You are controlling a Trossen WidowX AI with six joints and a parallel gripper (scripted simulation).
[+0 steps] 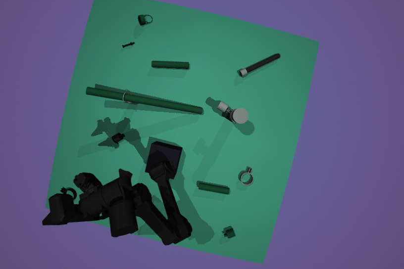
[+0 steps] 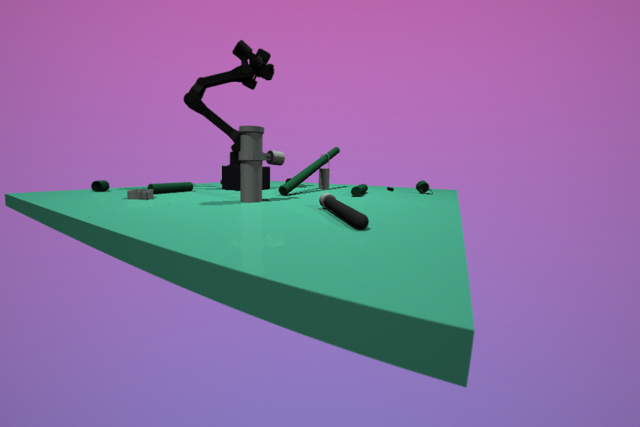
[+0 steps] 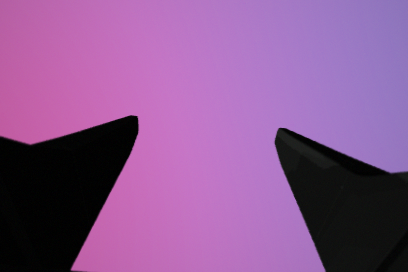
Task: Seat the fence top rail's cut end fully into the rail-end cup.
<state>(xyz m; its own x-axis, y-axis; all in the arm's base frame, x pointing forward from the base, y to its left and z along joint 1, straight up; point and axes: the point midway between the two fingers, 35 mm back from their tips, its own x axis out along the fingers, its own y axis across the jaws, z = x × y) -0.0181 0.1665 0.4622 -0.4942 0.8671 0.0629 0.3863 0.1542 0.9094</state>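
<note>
My gripper tip is 330 mm short of the grey rail-end cup, 470 mm to the left of it and 440 mm above it. Round my gripper tip: short post (360 mm ahead, 460 mm below); then bolt (660 mm ahead, 60 mm to the left, 560 mm below); then spare loop cap (810 mm ahead, 40 mm to the right, 550 mm below).
</note>
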